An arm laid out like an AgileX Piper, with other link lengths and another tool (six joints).
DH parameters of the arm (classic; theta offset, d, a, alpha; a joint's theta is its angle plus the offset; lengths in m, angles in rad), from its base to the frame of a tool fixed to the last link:
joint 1: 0 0.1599 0 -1.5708
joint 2: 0.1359 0 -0.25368 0
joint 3: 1.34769 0 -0.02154 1.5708
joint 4: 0 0.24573 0 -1.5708
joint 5: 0 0 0 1.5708
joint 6: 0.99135 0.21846 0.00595 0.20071
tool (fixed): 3.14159 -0.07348 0 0
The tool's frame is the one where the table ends.
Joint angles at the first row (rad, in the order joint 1, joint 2, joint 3, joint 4, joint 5, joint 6):
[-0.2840, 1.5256, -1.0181, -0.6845, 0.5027, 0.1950]
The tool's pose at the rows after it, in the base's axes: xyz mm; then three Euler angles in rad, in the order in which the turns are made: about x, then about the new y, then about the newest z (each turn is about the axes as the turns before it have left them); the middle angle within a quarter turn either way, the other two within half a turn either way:
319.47 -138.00 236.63 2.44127 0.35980 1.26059
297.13 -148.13 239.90 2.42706 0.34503 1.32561
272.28 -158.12 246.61 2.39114 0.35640 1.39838
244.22 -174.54 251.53 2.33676 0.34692 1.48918
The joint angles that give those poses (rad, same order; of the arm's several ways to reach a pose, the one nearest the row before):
[-0.3182, 1.4744, -0.9926, -0.6820, 0.5193, 0.2228]
[-0.3738, 1.4006, -0.9243, -0.6778, 0.5009, 0.2366]
[-0.4461, 1.3061, -0.8433, -0.6799, 0.4498, 0.2388]
[-0.5531, 1.2214, -0.7678, -0.6908, 0.3878, 0.2404]

